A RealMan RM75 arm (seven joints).
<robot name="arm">
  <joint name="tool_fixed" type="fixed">
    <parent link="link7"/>
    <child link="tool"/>
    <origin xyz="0 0 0" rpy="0 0 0"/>
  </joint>
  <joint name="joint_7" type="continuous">
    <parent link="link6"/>
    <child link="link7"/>
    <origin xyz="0 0 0.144" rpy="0 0 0"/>
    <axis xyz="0 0 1"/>
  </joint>
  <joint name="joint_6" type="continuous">
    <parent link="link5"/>
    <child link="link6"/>
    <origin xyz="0 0 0" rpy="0 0 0"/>
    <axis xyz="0 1 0"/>
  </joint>
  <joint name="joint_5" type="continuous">
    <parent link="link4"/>
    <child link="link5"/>
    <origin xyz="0 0 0.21" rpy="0 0 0"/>
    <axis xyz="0 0 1"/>
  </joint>
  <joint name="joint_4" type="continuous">
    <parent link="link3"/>
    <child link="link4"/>
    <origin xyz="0 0 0" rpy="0 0 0"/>
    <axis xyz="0 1 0"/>
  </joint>
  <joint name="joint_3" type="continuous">
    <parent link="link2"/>
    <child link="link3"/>
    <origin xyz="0 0 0.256" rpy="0 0 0"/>
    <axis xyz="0 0 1"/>
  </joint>
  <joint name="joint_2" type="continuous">
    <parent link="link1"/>
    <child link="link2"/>
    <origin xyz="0 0 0" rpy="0 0 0"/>
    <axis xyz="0 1 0"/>
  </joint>
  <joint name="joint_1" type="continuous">
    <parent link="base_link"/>
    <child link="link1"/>
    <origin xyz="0 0 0.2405" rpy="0 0 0"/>
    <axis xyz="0 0 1"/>
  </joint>
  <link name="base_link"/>
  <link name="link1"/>
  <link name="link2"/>
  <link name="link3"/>
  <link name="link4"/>
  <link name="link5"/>
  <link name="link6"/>
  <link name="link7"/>
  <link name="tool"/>
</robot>
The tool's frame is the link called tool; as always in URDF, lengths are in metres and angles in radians. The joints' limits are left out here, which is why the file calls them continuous.
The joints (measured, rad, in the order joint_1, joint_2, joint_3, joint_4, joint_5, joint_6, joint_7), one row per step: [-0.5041, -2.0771, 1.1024, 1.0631, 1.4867, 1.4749, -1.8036]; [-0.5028, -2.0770, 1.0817, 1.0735, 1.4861, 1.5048, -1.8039]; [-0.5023, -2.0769, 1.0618, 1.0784, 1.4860, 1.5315, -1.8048]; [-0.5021, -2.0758, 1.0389, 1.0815, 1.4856, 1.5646, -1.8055]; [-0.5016, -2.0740, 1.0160, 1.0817, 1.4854, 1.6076, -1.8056]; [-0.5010, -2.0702, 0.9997, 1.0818, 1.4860, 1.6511, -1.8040]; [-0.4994, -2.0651, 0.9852, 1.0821, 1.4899, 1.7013, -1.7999]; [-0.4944, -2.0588, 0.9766, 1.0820, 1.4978, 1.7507, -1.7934]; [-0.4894, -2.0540, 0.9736, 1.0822, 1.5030, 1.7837, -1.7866]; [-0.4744, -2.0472, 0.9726, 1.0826, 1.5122, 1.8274, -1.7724]
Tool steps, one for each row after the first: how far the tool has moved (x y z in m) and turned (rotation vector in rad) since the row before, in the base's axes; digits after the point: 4 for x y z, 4 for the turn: [0.0006, -0.0025, 0.0051, 0.0002, -0.0085, -0.0170]; [-0.0003, -0.0021, 0.0042, -0.0017, -0.0084, -0.0114]; [-0.0008, -0.0027, 0.0048, -0.0042, -0.0092, -0.0136]; [-0.0013, -0.0042, 0.0043, -0.0121, -0.0089, -0.0187]; [-0.0013, -0.0047, 0.0034, -0.0155, -0.0031, -0.0233]; [-0.0019, -0.0059, 0.0031, -0.0198, 0.0026, -0.0292]; [-0.0033, -0.0066, 0.0019, -0.0228, 0.0101, -0.0284]; [-0.0027, -0.0049, 0.0011, -0.0155, 0.0085, -0.0204]; [-0.0063, -0.0079, 0.0009, -0.0200, 0.0151, -0.0231]
